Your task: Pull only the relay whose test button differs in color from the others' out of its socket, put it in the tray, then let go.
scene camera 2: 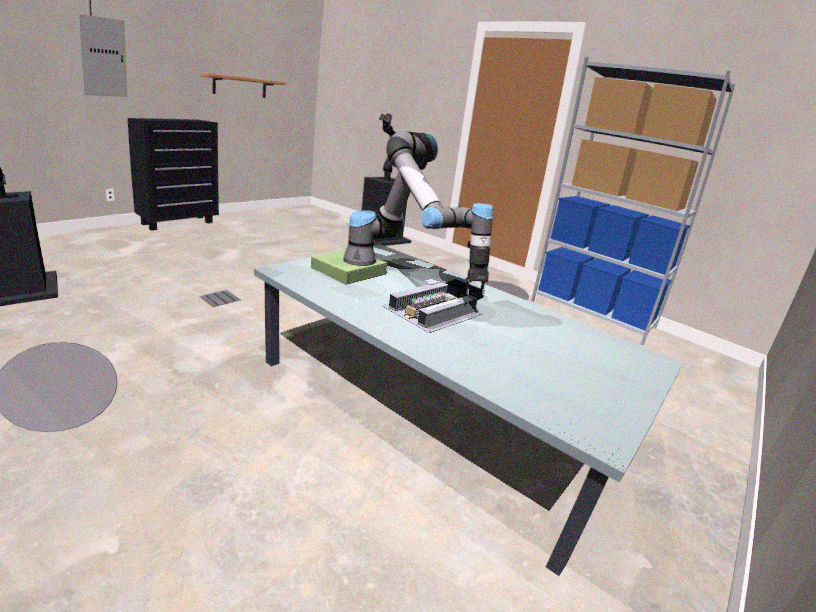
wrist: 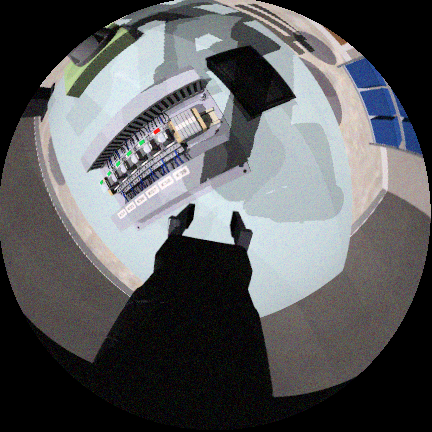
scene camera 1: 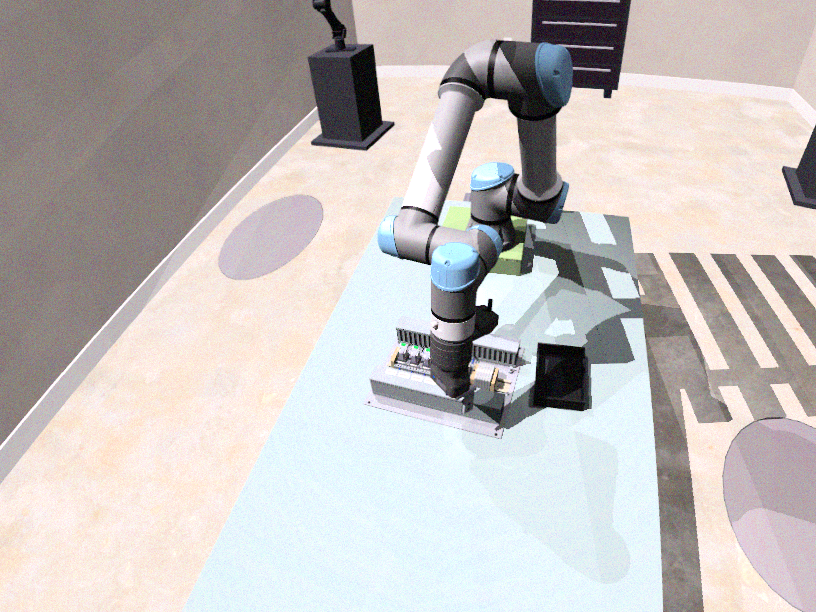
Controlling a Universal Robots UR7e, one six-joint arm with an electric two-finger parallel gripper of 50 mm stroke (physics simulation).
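Places are measured from the arm's base along level axes (x ahead, y left, z up), in centimetres.
Pixels of known places: gripper, fingertip midpoint: [scene camera 2: 474, 294] [wrist: 212, 214] [scene camera 1: 458, 401]; arm's base at its link origin: [scene camera 2: 359, 260].
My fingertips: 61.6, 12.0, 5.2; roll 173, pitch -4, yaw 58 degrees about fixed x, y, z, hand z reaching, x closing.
Note:
Ahead of a thing's pixels: the offset from my fingertips to its top centre, as dx, dy, dz. "spot": to the spot under its first point.
The relay with a red test button {-13.9, -3.1, -4.2} [wrist: 161, 135] sits upright in its socket at the right end of the row in the wrist view, next to the pale terminal blocks. Several relays with green buttons {-13.5, -9.3, -4.2} [wrist: 133, 156] {-13.1, -15.4, -4.2} [scene camera 1: 415, 353] stand in line beside it. The red-button relay is hidden behind my arm in scene camera 1. My gripper [wrist: 212, 214] [scene camera 1: 465, 401] [scene camera 2: 476, 297] is open and empty, pointing down. It is low, near the front cable duct's right end in scene camera 1, away from the red-button relay. The black tray {spot: -20.6, +17.6, -10.8} [wrist: 250, 80] [scene camera 1: 560, 375] is empty and lies to the right of the panel.
A slotted cable duct {-21.9, -8.3, -4.8} [wrist: 150, 100] stands behind the relay row, and a plain-topped grey duct {-5.4, -7.2, -4.8} [scene camera 1: 408, 389] [scene camera 2: 448, 312] stands in front. Pale terminal blocks {-14.2, +1.5, -6.5} [wrist: 187, 124] [scene camera 1: 484, 376] adjoin the relays. The green base block [scene camera 2: 346, 268] supports the arm at the table's far end.

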